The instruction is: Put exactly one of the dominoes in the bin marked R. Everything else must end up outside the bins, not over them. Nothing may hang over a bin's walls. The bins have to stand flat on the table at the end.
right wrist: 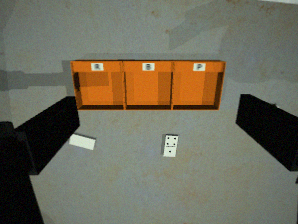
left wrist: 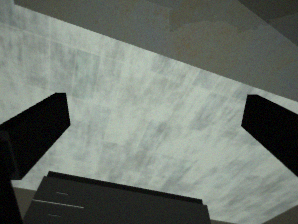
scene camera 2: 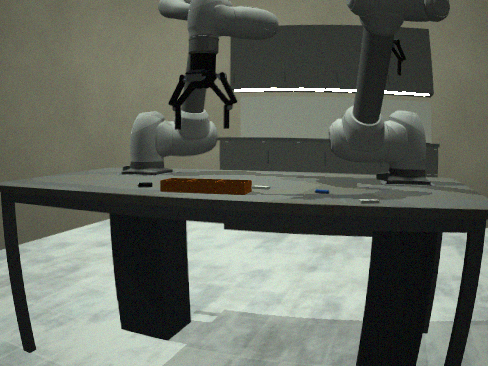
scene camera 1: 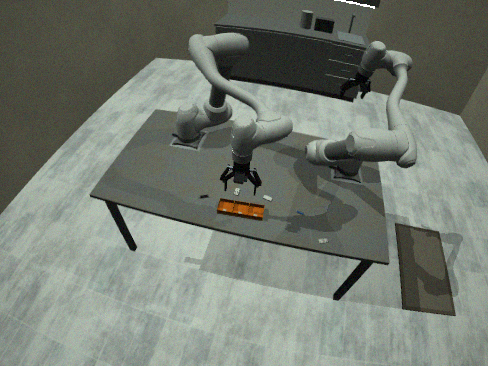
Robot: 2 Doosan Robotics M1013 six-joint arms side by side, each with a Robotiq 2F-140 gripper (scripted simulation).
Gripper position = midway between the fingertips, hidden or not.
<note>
In view: the left gripper [left wrist: 156, 110], the right gripper [scene camera 2: 201, 128] and an orange bin row [scene camera 2: 184, 185].
The orange bin row is seen too in the right wrist view [right wrist: 147, 84] and in scene camera 1 [scene camera 1: 227, 207]. The right gripper shows as well in the right wrist view [right wrist: 158, 110]. The left wrist view misses the orange bin row: it is out of frame.
</note>
